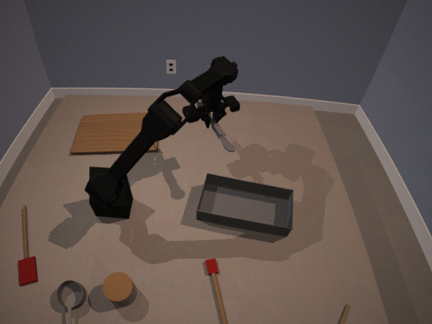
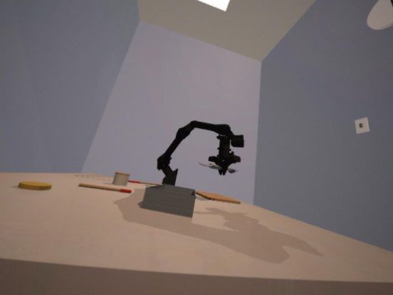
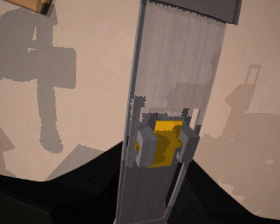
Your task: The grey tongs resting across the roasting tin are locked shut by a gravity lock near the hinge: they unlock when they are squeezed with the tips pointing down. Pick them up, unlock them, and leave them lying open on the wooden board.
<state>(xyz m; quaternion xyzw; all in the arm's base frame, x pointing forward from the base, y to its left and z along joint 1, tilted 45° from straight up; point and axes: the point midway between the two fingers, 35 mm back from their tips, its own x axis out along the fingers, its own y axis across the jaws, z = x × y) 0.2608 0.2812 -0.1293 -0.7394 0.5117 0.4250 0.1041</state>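
The wooden board lies 400 mm behind my gripper tip, 60 mm to the left of it and 150 mm below it. Round my gripper tip: grey roasting tin 160 mm ahead, 220 mm to the right, 120 mm below; then yellow lock piece 10 mm behind, 20 mm to the left, 40 mm above.
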